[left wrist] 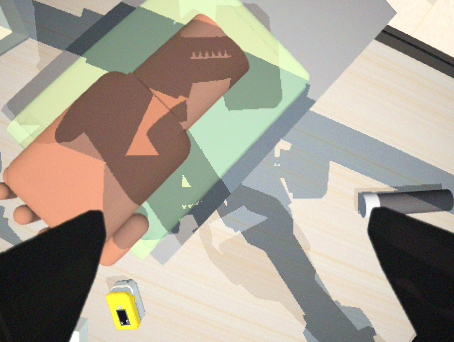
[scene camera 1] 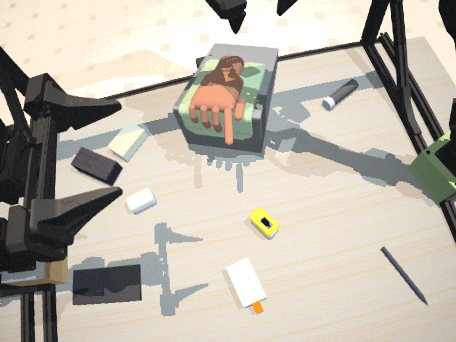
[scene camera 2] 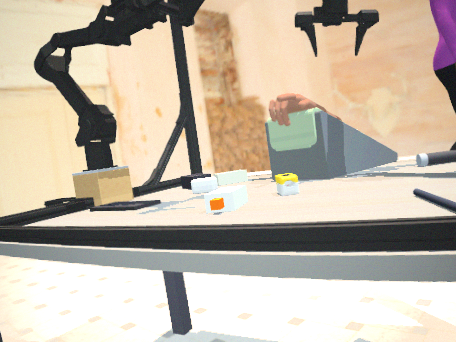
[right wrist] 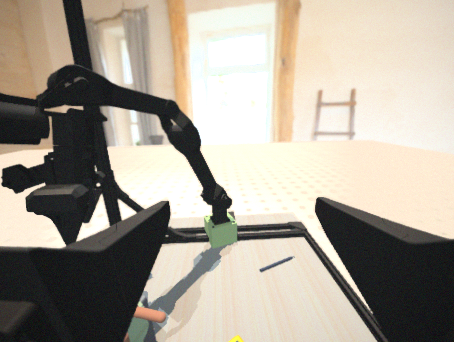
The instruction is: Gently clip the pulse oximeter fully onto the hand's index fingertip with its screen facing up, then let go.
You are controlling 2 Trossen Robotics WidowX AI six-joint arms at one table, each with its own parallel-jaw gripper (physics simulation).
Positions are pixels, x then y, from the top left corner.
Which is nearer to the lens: the white box with orange end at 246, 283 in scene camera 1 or the pale green block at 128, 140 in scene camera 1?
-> The white box with orange end.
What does the right gripper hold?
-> Nothing.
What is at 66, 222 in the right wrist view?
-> The left gripper.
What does the left gripper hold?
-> Nothing.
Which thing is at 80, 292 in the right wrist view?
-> The right gripper.
